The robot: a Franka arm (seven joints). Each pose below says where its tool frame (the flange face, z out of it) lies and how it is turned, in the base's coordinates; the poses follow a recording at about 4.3 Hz.
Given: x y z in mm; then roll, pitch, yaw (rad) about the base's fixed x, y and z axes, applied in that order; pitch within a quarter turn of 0, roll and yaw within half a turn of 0.
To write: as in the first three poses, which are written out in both.
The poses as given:
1: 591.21 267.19 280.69 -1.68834 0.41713 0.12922
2: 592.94 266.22 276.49 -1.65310 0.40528 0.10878
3: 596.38 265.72 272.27 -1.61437 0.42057 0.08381
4: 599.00 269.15 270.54 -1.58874 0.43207 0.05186
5: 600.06 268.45 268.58 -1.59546 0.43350 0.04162
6: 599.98 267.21 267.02 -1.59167 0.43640 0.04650
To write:
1:
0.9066 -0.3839 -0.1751 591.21
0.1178 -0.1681 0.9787 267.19
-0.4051 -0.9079 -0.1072 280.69
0 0 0 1

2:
0.9136 -0.3817 -0.1404 592.94
0.0998 -0.1244 0.9872 266.22
-0.3943 -0.9159 -0.0756 276.49
0 0 0 1

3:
0.9097 -0.4028 -0.1014 596.38
0.0764 -0.0776 0.9941 265.72
-0.4083 -0.9120 -0.0398 272.27
0 0 0 1

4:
0.9069 -0.4172 -0.0593 599.00
0.0471 -0.0396 0.9981 269.15
-0.4188 -0.9080 -0.0163 270.54
0 0 0 1

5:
0.9067 -0.4185 -0.0519 600.06
0.0378 -0.0421 0.9984 268.45
-0.4200 -0.9072 -0.0224 268.58
0 0 0 1

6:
0.9053 -0.4212 -0.0553 599.98
0.0421 -0.0405 0.9983 267.21
-0.4227 -0.9061 -0.0189 267.02
0 0 0 1

